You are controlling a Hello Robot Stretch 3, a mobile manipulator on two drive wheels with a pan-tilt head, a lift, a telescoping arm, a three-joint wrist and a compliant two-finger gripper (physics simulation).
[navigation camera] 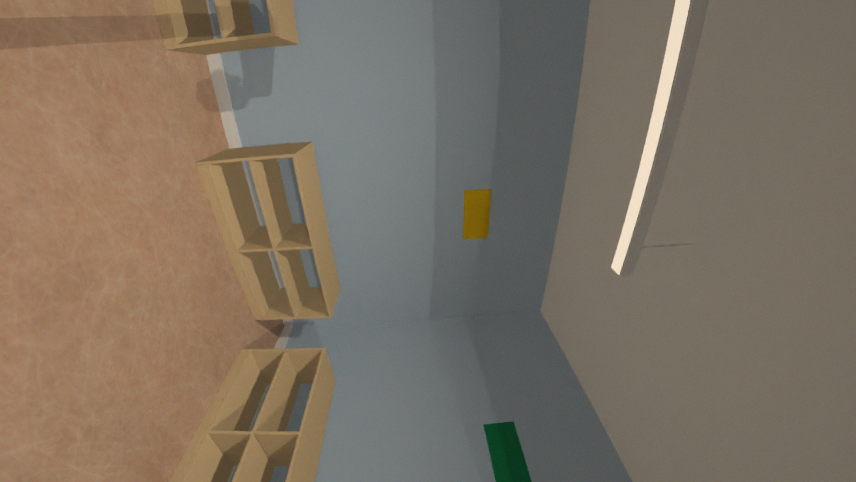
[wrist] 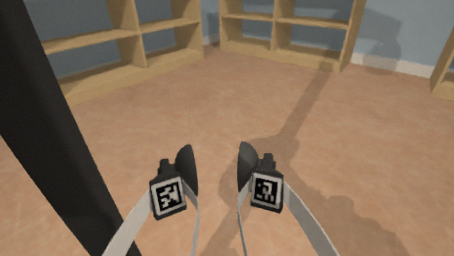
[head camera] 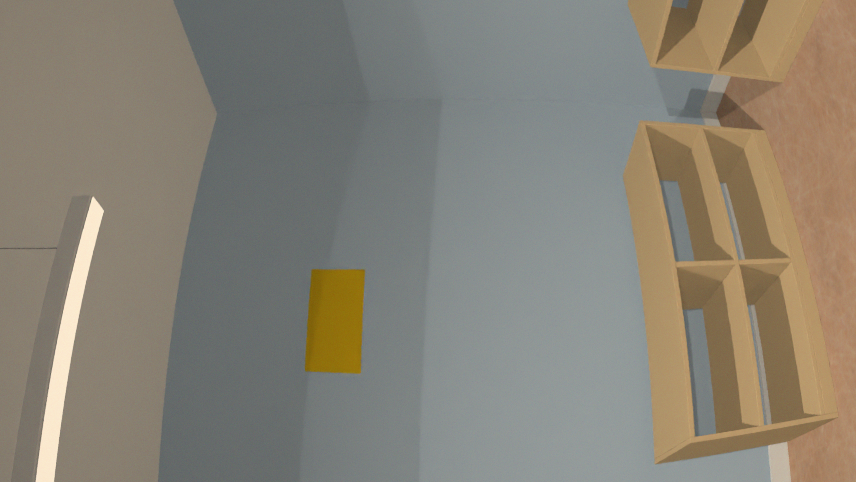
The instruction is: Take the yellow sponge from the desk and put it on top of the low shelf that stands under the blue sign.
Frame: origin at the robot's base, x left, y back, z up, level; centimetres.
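Where they show: gripper, between the fingertips: [wrist: 217,160].
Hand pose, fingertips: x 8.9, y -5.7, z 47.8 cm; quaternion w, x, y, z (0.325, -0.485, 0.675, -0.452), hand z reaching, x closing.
Observation:
After its pixels a point has its place.
My gripper [wrist: 217,160] @[x 8.9, y -5.7, z 47.8 cm] is open in the wrist view, its two dark fingertips apart with bare floor behind the gap between them. The yellow sponge, the desk and the blue sign do not show in these views. Low wooden shelves stand along the walls. One shelf [head camera: 658,299] @[x 20.4, y -214.5, z 61.0 cm] [navigation camera: 320,221] @[x 26.0, y -216.1, z 61.0 cm] stands under a yellow sign [head camera: 335,321] @[x 27.5, y -235.0, z 174.7 cm] [navigation camera: 477,214] @[x 27.3, y -235.1, z 175.6 cm]. Another shelf [navigation camera: 314,431] @[x -101.0, y -174.8, z 61.0 cm], past the room corner, stands on the same wall as a green sign [navigation camera: 506,452] @[x -123.8, y -175.8, z 175.2 cm]. I cannot tell which shelf belongs to the blue sign.
The head and navigation views are turned sideways. A further shelf [navigation camera: 287,20] @[x 134.3, y -157.2, z 61.1 cm] stands at the navigation view's top left. In the wrist view, shelves stand at the left [wrist: 115,80] @[x 154.1, y 17.2, z 6.9 cm], back [wrist: 310,56] @[x 139.4, y -134.8, z 7.9 cm] and right edge [wrist: 442,86] @[x 57.6, y -172.7, z 7.2 cm]. A thick dark post [wrist: 45,115] runs down its left side.

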